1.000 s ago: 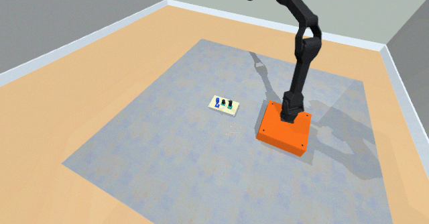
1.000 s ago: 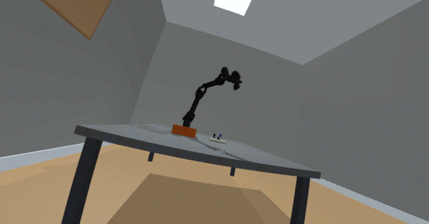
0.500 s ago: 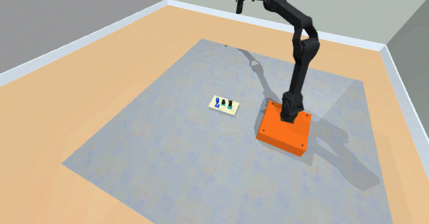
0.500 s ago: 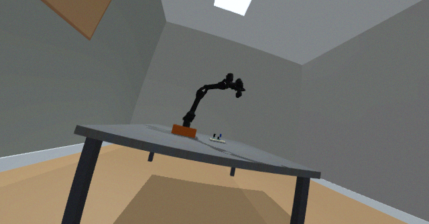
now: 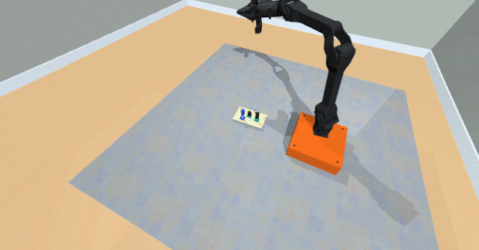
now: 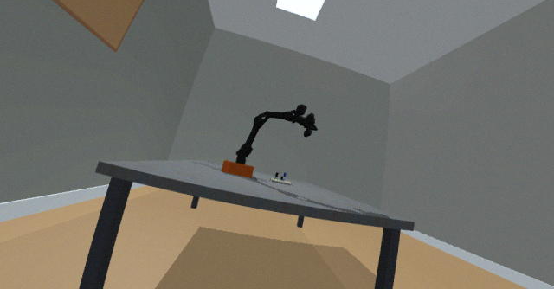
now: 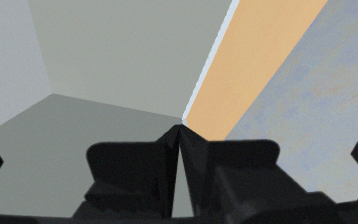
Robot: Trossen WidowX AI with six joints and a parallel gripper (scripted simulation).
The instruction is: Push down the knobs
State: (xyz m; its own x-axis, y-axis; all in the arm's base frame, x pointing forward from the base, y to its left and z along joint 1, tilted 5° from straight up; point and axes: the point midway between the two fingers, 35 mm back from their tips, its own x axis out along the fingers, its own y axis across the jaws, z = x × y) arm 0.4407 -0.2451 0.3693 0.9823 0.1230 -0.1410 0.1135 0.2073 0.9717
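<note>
Now: the black knob 18 cm behind my gripper tip, 19 cm to the left of it and 39 cm below it. From my gripper tip the other things lie so: blue knob: 11 cm behind, 20 cm to the left, 39 cm below.
</note>
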